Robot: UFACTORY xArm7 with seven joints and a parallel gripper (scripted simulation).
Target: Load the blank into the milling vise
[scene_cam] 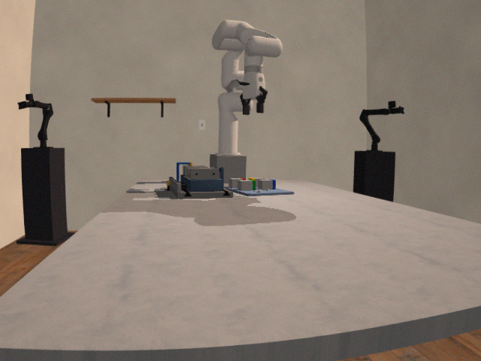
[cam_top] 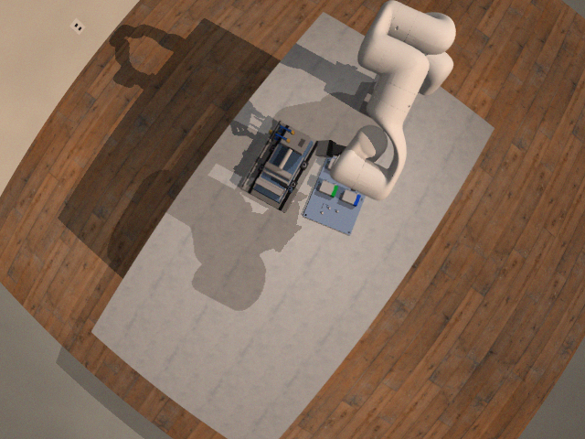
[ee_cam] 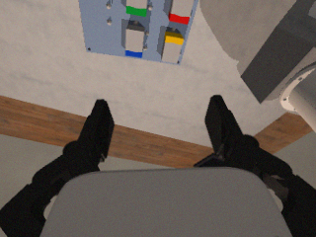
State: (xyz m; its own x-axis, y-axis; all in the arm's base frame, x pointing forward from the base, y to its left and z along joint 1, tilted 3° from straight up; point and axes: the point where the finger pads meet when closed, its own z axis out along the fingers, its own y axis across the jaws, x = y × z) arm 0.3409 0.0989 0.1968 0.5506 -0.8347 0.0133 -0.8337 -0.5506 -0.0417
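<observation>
The green-ended blank is 60 mm ahead of my hand, 20 mm to the right of it and 290 mm below it. From my hand the other things lie so: yellow-ended blank 60 mm behind, 20 mm to the left, 290 mm below; then red-ended blank 30 mm behind, 60 mm to the right, 290 mm below; then blue-ended blank 20 mm ahead, 60 mm to the left, 290 mm below.
</observation>
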